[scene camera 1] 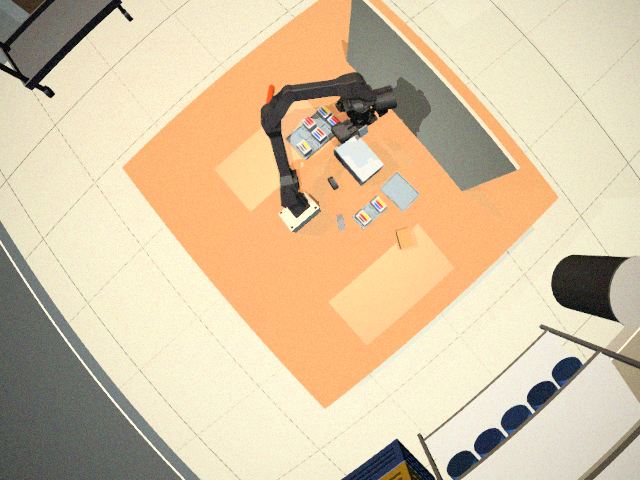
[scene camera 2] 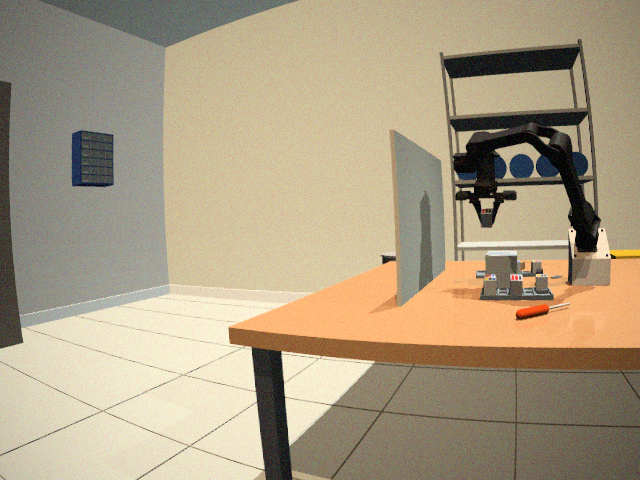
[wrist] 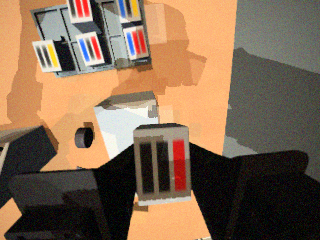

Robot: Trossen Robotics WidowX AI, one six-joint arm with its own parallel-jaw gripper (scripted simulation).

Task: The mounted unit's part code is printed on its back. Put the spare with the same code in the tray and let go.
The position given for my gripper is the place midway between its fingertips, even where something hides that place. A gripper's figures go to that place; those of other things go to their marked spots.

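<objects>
A flat grey tray (scene camera 1: 397, 189) is there at 1420 mm from the lens. I see a mounted unit (scene camera 1: 355, 155) as well, and that unit is 1330 mm from the lens. My gripper (scene camera 1: 359, 128) is 1250 mm from the lens, so my gripper is nearer to the lens than the flat grey tray.
</objects>
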